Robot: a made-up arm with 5 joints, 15 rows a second.
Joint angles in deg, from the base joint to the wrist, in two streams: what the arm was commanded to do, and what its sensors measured. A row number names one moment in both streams.
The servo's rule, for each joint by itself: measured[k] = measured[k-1] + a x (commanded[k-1-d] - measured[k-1]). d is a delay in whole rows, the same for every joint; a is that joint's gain. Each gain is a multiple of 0.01, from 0.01 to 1. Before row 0 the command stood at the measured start. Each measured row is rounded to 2 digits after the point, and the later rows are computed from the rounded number. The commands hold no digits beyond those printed.
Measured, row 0:
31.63 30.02 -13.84 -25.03 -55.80
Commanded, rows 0 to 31:
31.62 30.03 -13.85 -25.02 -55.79
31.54 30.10 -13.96 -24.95 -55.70
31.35 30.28 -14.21 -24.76 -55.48
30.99 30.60 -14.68 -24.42 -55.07
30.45 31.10 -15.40 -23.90 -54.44
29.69 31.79 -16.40 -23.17 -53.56
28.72 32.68 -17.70 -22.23 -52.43
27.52 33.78 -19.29 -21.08 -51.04
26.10 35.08 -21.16 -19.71 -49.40
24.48 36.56 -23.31 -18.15 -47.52
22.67 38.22 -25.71 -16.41 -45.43
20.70 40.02 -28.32 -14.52 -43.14
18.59 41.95 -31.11 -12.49 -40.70
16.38 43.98 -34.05 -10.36 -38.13
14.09 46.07 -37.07 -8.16 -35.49
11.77 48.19 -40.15 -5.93 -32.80
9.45 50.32 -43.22 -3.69 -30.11
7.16 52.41 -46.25 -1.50 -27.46
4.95 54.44 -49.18 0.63 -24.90
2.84 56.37 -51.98 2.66 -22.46
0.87 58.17 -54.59 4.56 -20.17
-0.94 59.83 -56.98 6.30 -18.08
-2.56 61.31 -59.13 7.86 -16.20
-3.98 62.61 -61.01 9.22 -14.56
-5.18 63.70 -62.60 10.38 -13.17
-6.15 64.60 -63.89 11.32 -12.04
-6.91 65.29 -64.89 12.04 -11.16
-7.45 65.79 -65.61 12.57 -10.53
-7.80 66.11 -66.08 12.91 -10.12
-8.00 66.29 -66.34 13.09 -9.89
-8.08 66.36 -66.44 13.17 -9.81
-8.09 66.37 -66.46 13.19 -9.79
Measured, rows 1 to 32:
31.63 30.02 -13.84 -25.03 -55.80
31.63 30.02 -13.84 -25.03 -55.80
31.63 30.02 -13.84 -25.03 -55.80
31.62 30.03 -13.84 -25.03 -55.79
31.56 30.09 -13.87 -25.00 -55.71
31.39 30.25 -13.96 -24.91 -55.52
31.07 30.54 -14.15 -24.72 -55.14
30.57 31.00 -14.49 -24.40 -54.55
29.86 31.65 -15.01 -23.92 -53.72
28.94 32.49 -15.74 -23.26 -52.64
27.79 33.55 -16.70 -22.41 -51.30
26.42 34.80 -17.90 -21.36 -49.70
24.85 36.24 -19.36 -20.11 -47.87
23.08 37.86 -21.07 -18.67 -45.82
21.15 39.63 -23.03 -17.05 -43.57
19.08 41.53 -25.21 -15.27 -41.16
16.89 43.54 -27.60 -13.36 -38.61
14.62 45.61 -30.16 -11.33 -35.99
12.31 47.73 -32.86 -9.22 -33.31
9.99 49.85 -35.66 -7.06 -30.62
7.70 51.95 -38.52 -4.89 -27.97
5.47 53.99 -41.40 -2.74 -25.39
3.34 55.94 -44.26 -0.63 -22.93
1.34 57.77 -47.05 1.39 -20.61
-0.51 59.46 -49.73 3.30 -18.48
-2.17 60.98 -52.27 5.08 -16.56
-3.64 62.32 -54.63 6.69 -14.88
-4.89 63.45 -56.78 8.13 -13.44
-5.91 64.39 -58.70 9.37 -12.26
-6.72 65.13 -60.37 10.41 -11.34
-7.31 65.67 -61.78 11.25 -10.66
-7.71 66.03 -62.94 11.90 -10.21
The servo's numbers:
d 3
a 0.81 0.82 0.27 0.39 0.84

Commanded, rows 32 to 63:
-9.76 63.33 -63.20 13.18 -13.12
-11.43 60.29 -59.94 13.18 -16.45
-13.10 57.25 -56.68 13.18 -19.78
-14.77 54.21 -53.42 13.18 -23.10
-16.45 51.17 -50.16 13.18 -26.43
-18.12 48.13 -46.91 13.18 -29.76
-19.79 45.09 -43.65 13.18 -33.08
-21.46 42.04 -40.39 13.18 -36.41
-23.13 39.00 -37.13 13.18 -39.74
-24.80 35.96 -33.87 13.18 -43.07
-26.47 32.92 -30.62 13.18 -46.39
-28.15 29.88 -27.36 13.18 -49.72
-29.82 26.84 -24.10 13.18 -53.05
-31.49 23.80 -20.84 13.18 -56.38
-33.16 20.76 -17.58 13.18 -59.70
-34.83 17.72 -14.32 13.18 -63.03
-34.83 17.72 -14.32 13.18 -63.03
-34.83 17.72 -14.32 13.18 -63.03
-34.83 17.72 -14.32 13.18 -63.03
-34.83 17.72 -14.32 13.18 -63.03
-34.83 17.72 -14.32 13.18 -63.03
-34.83 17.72 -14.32 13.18 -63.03
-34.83 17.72 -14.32 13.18 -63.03
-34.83 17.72 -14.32 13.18 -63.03
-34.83 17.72 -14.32 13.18 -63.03
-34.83 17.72 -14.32 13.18 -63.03
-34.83 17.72 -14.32 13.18 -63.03
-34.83 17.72 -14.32 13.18 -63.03
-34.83 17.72 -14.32 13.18 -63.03
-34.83 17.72 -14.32 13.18 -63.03
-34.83 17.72 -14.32 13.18 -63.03
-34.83 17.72 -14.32 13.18 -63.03
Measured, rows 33 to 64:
-7.94 66.24 -63.86 12.36 -9.94
-8.05 66.34 -64.56 12.68 -9.83
-8.08 66.36 -65.07 12.88 -9.80
-9.44 63.88 -64.57 13.00 -12.59
-11.05 60.94 -63.32 13.07 -15.83
-12.71 57.91 -61.53 13.11 -19.15
-14.38 54.88 -59.34 13.14 -22.47
-16.06 51.84 -56.86 13.16 -25.80
-17.73 48.80 -54.17 13.17 -29.13
-19.40 45.76 -51.33 13.17 -32.45
-21.07 42.71 -48.38 13.17 -35.78
-22.74 39.67 -45.34 13.17 -39.11
-24.41 36.63 -42.24 13.17 -42.44
-26.08 33.59 -39.10 13.17 -45.76
-27.76 30.55 -35.93 13.17 -49.09
-29.43 27.51 -32.74 13.17 -52.42
-31.10 24.47 -29.53 13.17 -55.75
-32.77 21.43 -26.30 13.17 -59.07
-34.44 18.39 -23.07 13.17 -62.40
-34.76 17.84 -20.71 13.17 -62.93
-34.82 17.74 -18.98 13.17 -63.01
-34.83 17.72 -17.72 13.17 -63.03
-34.83 17.72 -16.80 13.17 -63.03
-34.83 17.72 -16.13 13.17 -63.03
-34.83 17.72 -15.64 13.17 -63.03
-34.83 17.72 -15.28 13.17 -63.03
-34.83 17.72 -15.02 13.17 -63.03
-34.83 17.72 -14.83 13.17 -63.03
-34.83 17.72 -14.69 13.17 -63.03
-34.83 17.72 -14.59 13.17 -63.03
-34.83 17.72 -14.52 13.17 -63.03
-34.83 17.72 -14.47 13.17 -63.03

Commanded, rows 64 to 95:
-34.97 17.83 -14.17 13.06 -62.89
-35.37 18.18 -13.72 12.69 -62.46
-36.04 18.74 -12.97 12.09 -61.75
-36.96 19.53 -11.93 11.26 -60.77
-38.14 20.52 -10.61 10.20 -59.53
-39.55 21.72 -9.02 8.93 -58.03
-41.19 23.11 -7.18 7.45 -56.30
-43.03 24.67 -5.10 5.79 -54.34
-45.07 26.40 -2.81 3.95 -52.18
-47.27 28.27 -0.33 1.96 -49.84
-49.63 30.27 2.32 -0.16 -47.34
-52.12 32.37 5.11 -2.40 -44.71
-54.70 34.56 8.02 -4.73 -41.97
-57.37 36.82 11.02 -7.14 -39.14
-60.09 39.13 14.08 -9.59 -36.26
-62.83 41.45 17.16 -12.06 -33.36
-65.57 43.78 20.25 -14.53 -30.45
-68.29 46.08 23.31 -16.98 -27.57
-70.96 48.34 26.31 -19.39 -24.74
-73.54 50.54 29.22 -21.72 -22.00
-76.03 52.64 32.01 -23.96 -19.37
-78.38 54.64 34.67 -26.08 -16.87
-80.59 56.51 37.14 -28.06 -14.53
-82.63 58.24 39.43 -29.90 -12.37
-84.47 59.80 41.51 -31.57 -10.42
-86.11 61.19 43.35 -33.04 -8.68
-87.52 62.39 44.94 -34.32 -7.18
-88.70 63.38 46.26 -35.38 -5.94
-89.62 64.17 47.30 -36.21 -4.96
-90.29 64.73 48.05 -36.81 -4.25
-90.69 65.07 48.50 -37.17 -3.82
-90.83 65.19 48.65 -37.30 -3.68
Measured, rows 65 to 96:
-34.83 17.72 -14.43 13.17 -63.03
-34.83 17.72 -14.40 13.17 -63.03
-34.83 17.72 -14.38 13.17 -63.03
-34.94 17.81 -14.32 13.13 -62.91
-35.29 18.11 -14.16 12.96 -62.53
-35.90 18.63 -13.84 12.62 -61.87
-36.76 19.37 -13.32 12.09 -60.95
-37.88 20.31 -12.59 11.35 -59.76
-39.23 21.47 -11.63 10.41 -58.31
-40.82 22.81 -10.43 9.26 -56.62
-42.61 24.34 -8.99 7.91 -54.70
-44.60 26.03 -7.32 6.37 -52.58
-46.76 27.87 -5.43 4.65 -50.28
-49.08 29.84 -3.34 2.77 -47.81
-51.54 31.91 -1.06 0.75 -45.21
-54.10 34.08 1.39 -1.39 -42.49
-56.75 36.33 3.99 -3.63 -39.68
-59.46 38.63 6.71 -5.95 -36.81
-62.19 40.94 9.53 -8.33 -33.91
-64.93 43.27 12.42 -10.75 -31.00
-67.65 45.57 15.36 -13.18 -28.12
-70.33 47.84 18.32 -15.60 -25.28
-72.93 50.05 21.26 -17.99 -22.52
-75.44 52.17 24.16 -20.32 -19.87
-77.82 54.20 27.00 -22.57 -17.35
-80.06 56.09 29.74 -24.71 -14.98
-82.14 57.85 32.36 -26.73 -12.79
-84.03 59.45 34.83 -28.62 -10.80
-85.71 60.88 37.13 -30.34 -9.02
-87.18 62.12 39.24 -31.89 -7.47
-88.41 63.15 41.14 -33.25 -6.18
-89.39 63.99 42.80 -34.40 -5.16

